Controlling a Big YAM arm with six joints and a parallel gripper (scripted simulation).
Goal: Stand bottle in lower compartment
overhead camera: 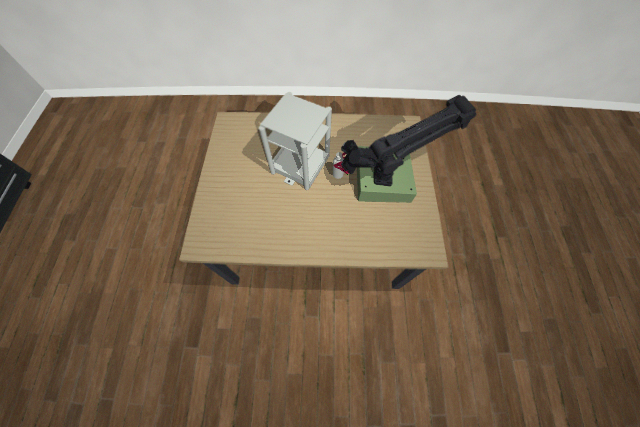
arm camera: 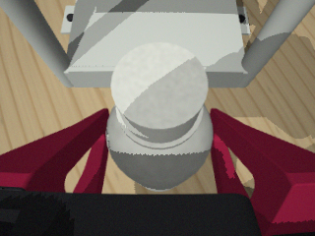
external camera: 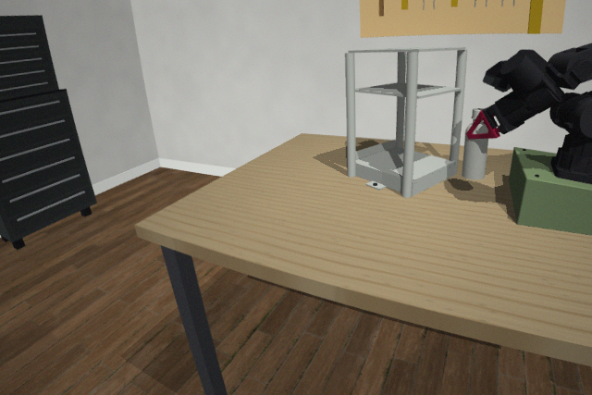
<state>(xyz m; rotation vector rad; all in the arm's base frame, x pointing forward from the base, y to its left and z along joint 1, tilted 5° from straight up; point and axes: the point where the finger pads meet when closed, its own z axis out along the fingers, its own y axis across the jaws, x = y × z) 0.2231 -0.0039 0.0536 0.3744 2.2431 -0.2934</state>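
Right now the shelving unit is 20 cm ahead of my hand, 7 cm to the right of it and 1 cm above it. From my hand the other things lie so: white bottle (right at my hand).
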